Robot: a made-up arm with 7 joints.
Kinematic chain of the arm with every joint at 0, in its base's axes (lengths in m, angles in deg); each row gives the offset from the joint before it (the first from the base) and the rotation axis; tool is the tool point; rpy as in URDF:
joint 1: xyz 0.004 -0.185 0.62 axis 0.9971 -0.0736 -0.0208
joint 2: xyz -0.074 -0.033 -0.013 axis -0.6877 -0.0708 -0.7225
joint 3: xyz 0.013 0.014 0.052 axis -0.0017 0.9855 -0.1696
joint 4: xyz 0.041 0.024 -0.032 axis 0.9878 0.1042 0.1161
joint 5: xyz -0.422 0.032 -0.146 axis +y
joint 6: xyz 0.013 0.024 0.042 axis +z
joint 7: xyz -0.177 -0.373 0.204 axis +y
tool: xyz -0.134 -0.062 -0.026 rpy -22.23 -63.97 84
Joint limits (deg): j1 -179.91..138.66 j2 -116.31..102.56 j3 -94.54..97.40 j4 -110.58..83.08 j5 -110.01..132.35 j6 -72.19..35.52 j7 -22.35..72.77
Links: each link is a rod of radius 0.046 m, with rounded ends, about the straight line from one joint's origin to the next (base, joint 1, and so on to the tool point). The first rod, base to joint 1, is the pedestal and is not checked.
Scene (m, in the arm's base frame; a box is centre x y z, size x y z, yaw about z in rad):
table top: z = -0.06
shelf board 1: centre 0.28 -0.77 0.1 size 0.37 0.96 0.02 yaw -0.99
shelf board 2: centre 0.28 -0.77 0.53 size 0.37 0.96 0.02 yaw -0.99
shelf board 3: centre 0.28 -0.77 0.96 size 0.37 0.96 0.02 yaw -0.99
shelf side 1: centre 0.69 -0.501 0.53 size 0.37 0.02 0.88 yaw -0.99
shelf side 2: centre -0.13 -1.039 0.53 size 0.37 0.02 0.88 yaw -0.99
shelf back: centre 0.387 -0.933 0.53 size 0.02 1 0.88 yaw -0.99
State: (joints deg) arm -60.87 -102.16 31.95 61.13 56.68 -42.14 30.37
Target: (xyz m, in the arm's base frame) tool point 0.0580 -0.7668 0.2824
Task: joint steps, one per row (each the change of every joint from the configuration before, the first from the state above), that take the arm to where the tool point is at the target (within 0.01 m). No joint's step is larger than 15 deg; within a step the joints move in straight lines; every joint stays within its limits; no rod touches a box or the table.
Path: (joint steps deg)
1: 2.38 4.61 1.30 3.66 12.61 -0.08 -2.49
2: 2.38 4.61 1.29 3.66 12.61 -0.07 -2.49
3: 2.38 4.60 1.30 3.65 12.62 -0.08 -2.49
4: 2.38 4.61 1.29 3.66 12.61 -0.07 -2.49
5: 2.38 4.61 1.30 3.66 12.61 -0.08 -2.50
6: 2.38 4.61 1.30 3.66 12.61 -0.07 -2.49
7: -0.62 -7.65 -5.52 0.00 -14.08 5.85 3.39
8: -0.63 -7.64 -5.52 0.00 -14.07 5.86 3.39
9: -0.62 -7.65 -5.51 0.00 -14.08 5.86 3.38
10: -0.63 -7.65 -5.52 0.00 -14.08 5.86 3.39
11: -0.62 -7.64 -5.52 0.00 -14.07 5.85 3.39
12: 3.95 -0.81 0.29 -1.48 -11.33 -6.97 -1.78
13: 3.96 -0.80 0.29 -1.48 -11.32 -6.97 -1.77

